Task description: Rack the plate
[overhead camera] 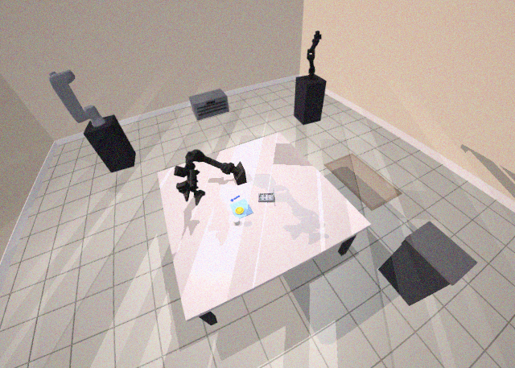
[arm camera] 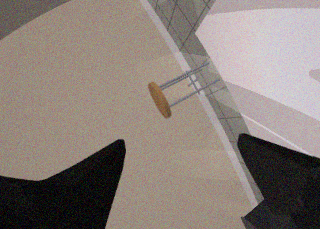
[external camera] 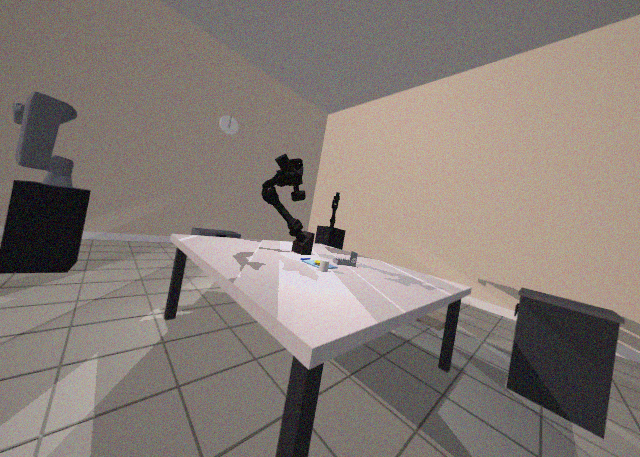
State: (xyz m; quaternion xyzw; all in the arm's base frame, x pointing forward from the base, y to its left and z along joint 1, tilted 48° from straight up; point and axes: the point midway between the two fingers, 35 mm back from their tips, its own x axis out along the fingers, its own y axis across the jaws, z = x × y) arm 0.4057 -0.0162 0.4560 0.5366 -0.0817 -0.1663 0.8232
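Now: gripper tip 350 mm above the yellow plate, 270 mm to the right of it and 110 mm past it. Round my gripper tip: blue mat: 370 mm below, 280 mm to the left, 140 mm behind; then blue spoon: 370 mm below, 260 mm to the left, 250 mm behind; then white cup: 340 mm below, 220 mm to the left, 30 mm behind.
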